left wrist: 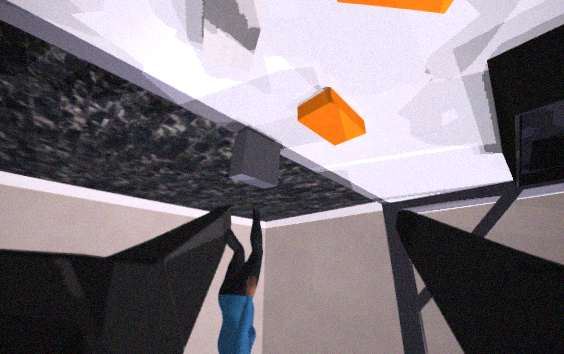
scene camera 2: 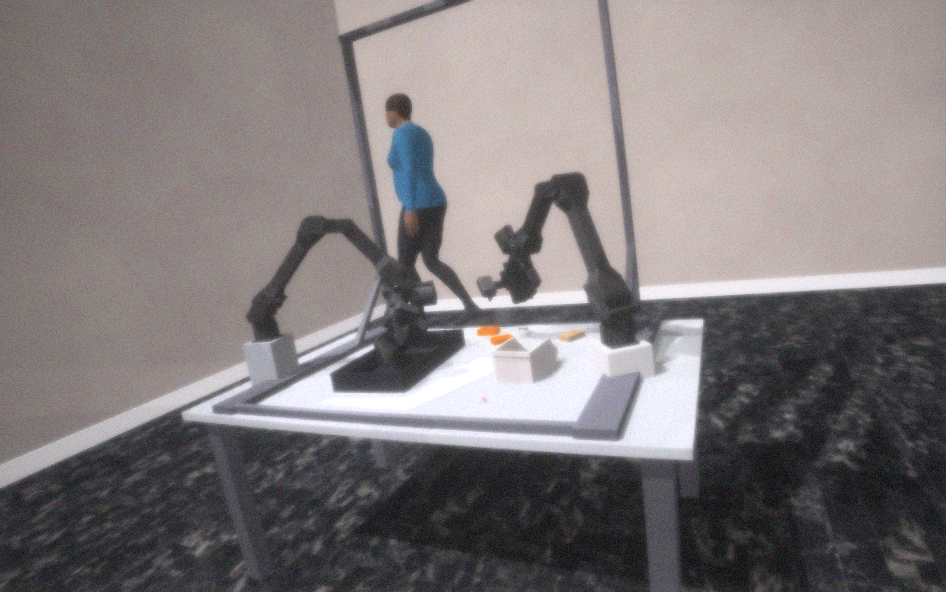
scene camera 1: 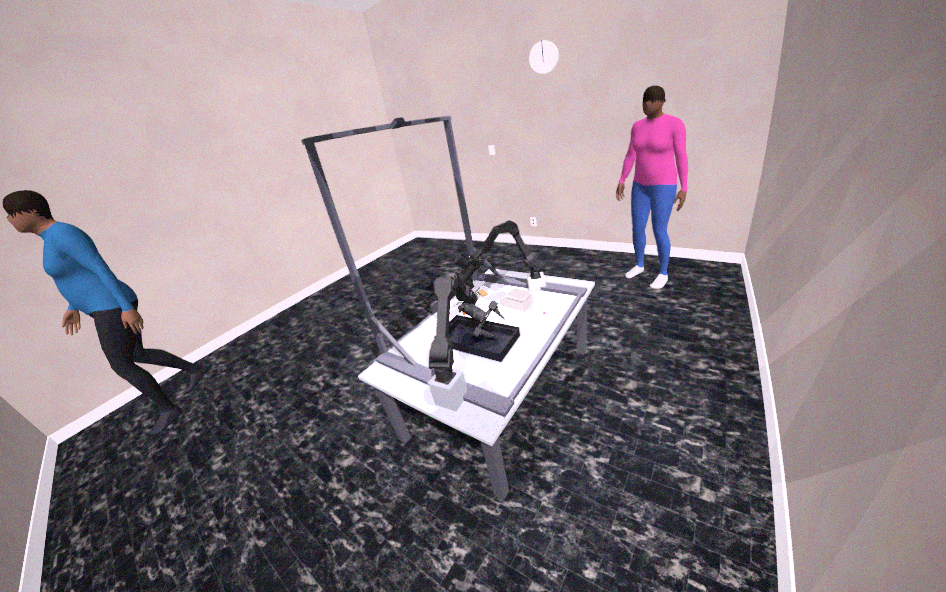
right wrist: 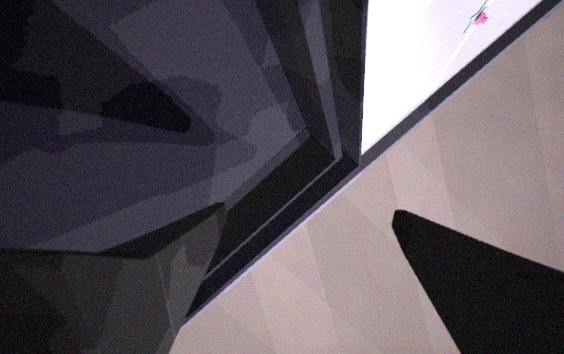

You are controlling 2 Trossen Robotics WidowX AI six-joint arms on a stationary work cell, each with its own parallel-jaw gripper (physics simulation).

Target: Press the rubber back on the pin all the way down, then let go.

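Where they show: left gripper, fingertip midpoint: (left wrist: 313, 216) (scene camera 2: 502, 298); right gripper, fingertip midpoint: (scene camera 2: 393, 355) (scene camera 1: 500, 327) (right wrist: 308, 213); left arm's base at its link origin: (scene camera 2: 619, 343) (scene camera 1: 535, 276); right arm's base at its link origin: (scene camera 2: 267, 339) (scene camera 1: 445, 377).
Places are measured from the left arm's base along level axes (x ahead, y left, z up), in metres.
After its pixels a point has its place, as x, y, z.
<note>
Two orange pieces (scene camera 2: 488, 330) @(0.194, -0.548, -0.056) (scene camera 2: 500, 339) @(0.182, -0.425, -0.058) lie on the table. In the left wrist view one orange piece (left wrist: 331, 120) @(0.186, -0.556, -0.056) shows whole, with slanted faces, and part of another orange piece (left wrist: 400, 4) @(0.181, -0.457, -0.057) shows at the top edge. I cannot make out which part is the rubber and which is the pin. My left gripper (left wrist: 313, 216) @(0.145, -0.506, 0.046) is open and empty; in scene camera 2 it hangs above the table, clear of the orange pieces. My right gripper (right wrist: 308, 213) @(0.485, -0.253, 0.000) is open and empty, low over the black tray (scene camera 2: 359, 383) @(0.578, -0.222, -0.047) (right wrist: 350, 75) @(0.421, -0.249, -0.027).
A pale box (scene camera 1: 516, 300) @(0.232, -0.146, -0.012) (scene camera 2: 523, 363) @(0.202, -0.064, -0.023) stands nearer than the orange pieces in scene camera 2. A tan block (scene camera 2: 572, 335) @(0.000, -0.317, -0.056) lies near the left arm's base. A small pink thing (scene camera 2: 484, 400) @(0.308, -0.004, -0.066) (right wrist: 481, 19) @(0.309, -0.012, -0.064) lies near the table's front edge. Grey frame posts (scene camera 1: 341, 230) @(0.493, -0.840, 0.594) rise beside the table.
</note>
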